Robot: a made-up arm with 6 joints.
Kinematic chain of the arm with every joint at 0, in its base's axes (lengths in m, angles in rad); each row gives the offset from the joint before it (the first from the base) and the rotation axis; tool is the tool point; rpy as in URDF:
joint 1: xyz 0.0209 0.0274 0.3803 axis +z
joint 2: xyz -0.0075 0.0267 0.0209 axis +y
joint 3: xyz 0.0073 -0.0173 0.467 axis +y
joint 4: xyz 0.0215 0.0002 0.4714 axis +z
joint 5: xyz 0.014 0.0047 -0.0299 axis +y
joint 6: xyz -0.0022 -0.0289 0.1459 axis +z
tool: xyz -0.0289 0.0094 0.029 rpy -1.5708 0 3.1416
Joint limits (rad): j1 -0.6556..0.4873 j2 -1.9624..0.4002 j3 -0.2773..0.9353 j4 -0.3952..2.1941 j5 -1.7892..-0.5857 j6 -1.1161..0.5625
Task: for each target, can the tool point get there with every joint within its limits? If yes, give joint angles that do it. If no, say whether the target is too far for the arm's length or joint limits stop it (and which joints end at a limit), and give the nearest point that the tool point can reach.
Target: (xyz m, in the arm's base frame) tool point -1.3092 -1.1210 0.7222
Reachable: no: too far | nearest point -0.8624 -0.5290 0.5957 | short by 0.752 m
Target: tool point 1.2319 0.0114 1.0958
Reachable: no: too far | nearest point 0.7735 0.0175 0.9767 | short by 0.474 m
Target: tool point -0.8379 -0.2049 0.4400
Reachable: yes | joints 0.0951 -1.7547 0.4811 1.3630 -1.5206 -0.4093
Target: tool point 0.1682 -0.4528 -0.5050
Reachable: no: joint limits stop it (at a limit: joint 1, joint 2, joint 3, joint 6) | nearest point -0.5452 -0.3574 -0.1055 | short by 0.823 m
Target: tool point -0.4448 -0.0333 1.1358
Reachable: yes | joints -0.0665 -0.3592 -0.1853 0.6946 -1.6620 -0.6217
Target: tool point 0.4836 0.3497 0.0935
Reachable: no: joint limits stop it (at a limit: joint 1, joint 2, joint 3, joint 4, joint 5, joint 6) | nearest point 0.5728 0.2139 0.7844 | short by 0.710 m
